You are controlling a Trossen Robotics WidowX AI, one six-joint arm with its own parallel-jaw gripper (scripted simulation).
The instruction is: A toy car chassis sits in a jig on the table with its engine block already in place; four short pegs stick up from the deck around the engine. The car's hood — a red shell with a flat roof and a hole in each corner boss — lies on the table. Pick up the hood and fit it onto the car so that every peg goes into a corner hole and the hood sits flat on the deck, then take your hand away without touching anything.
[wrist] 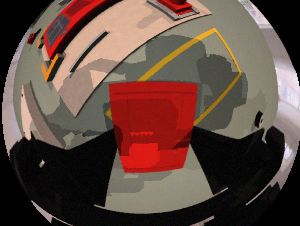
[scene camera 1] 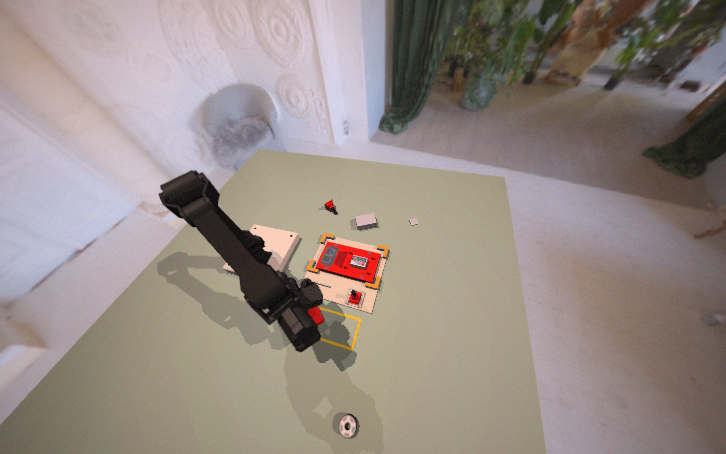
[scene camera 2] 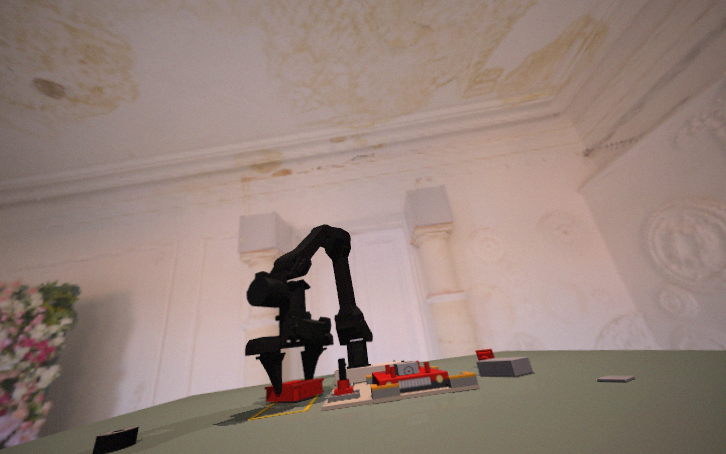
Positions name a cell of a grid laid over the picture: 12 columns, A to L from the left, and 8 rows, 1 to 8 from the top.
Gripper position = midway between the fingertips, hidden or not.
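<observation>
The gripper in the wrist view (G5). The gripper in scene camera 1 (F6). The gripper in scene camera 2 (E7).
</observation>
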